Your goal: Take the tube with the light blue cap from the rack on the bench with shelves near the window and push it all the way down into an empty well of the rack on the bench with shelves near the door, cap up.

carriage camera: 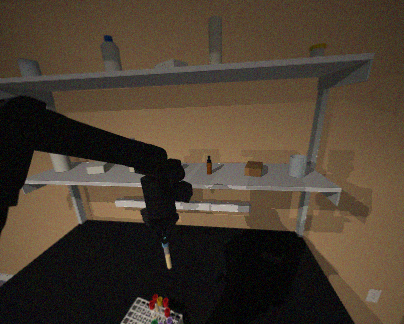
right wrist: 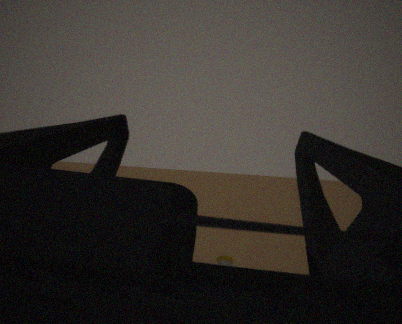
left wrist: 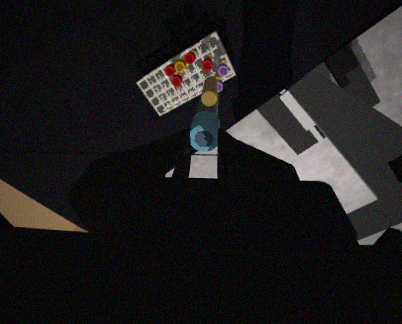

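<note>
The tube with the light blue cap hangs from my left gripper, cap up and slightly tilted in the carriage view. My left gripper is shut on it, high above the black bench top. A white rack with red, yellow, purple and green capped tubes stands below it, at the bottom of the carriage view and upper middle of the left wrist view. The tube is apart from the rack. The left fingers are mostly dark in the left wrist view. My right gripper is open, with wall and ceiling behind its fingers.
Behind the black bench top stand a lower shelf and an upper shelf. The lower shelf holds a brown bottle, a brown box and a grey cylinder. A blue-capped bottle stands on the upper shelf.
</note>
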